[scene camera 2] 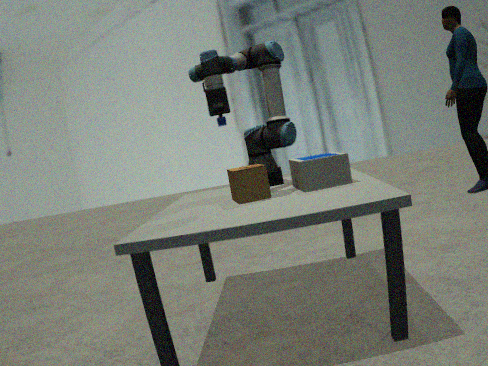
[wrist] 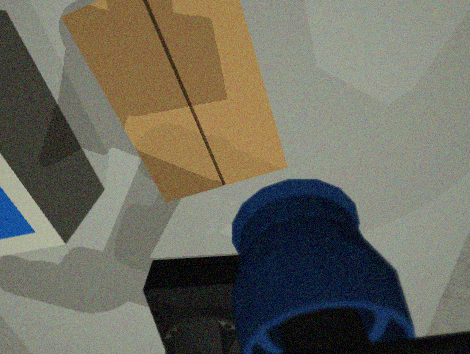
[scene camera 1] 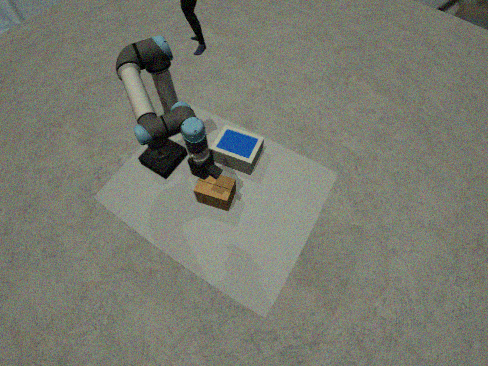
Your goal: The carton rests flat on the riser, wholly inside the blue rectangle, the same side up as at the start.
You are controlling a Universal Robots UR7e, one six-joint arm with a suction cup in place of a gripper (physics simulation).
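Pixels of known places: hand, tool point: [scene camera 2: 222, 125] [wrist: 294, 233]; arm's base, link origin: [wrist: 207, 332] [scene camera 1: 161, 149].
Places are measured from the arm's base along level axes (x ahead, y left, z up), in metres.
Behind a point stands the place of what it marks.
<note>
The brown carton [scene camera 1: 215, 193] {x 0.461, y -0.136, z 0.064 m} [scene camera 2: 250, 185] {x 0.525, y -0.091, z -0.003 m} [wrist: 200, 127] {x 0.409, y -0.099, z 0.062 m} stands on the table, apart from the riser, with its dark seam line on top. The riser [scene camera 1: 234, 162] {x 0.443, y 0.107, z 0.005 m} [scene camera 2: 322, 174] {x 0.538, y 0.193, z -0.011 m} [wrist: 42, 135] {x 0.409, y 0.105, z -0.011 m} is a grey box with a pale rim. The blue rectangle [scene camera 1: 237, 143] {x 0.415, y 0.202, z 0.054 m} [scene camera 2: 316, 157] {x 0.441, y 0.199, z 0.052 m} [wrist: 11, 217] {x 0.341, y 0.141, z 0.054 m} lies on its top, with no carton on it. My gripper, a dark blue suction cup [scene camera 2: 221, 121] [wrist: 297, 200], hangs well above table height with nothing attached. In the wrist view it shows beside the carton's near end. The cup's tip is hidden in scene camera 1.
The pale table [scene camera 1: 290, 200] {x 0.811, y 0.060, z -0.066 m} [scene camera 2: 200, 215] {x 0.633, y -0.292, z -0.066 m} carries the arm's black base [scene camera 1: 163, 159] {x 0.058, y -0.053, z 0.002 m} [scene camera 2: 274, 176] {x 0.127, y 0.041, z -0.023 m} [wrist: 192, 275] {x 0.124, y -0.001, z -0.025 m}, near the riser and carton. A person [scene camera 1: 194, 24] [scene camera 2: 465, 75] stands on the floor beyond the table. Arm shadows fall across the carton and table.
</note>
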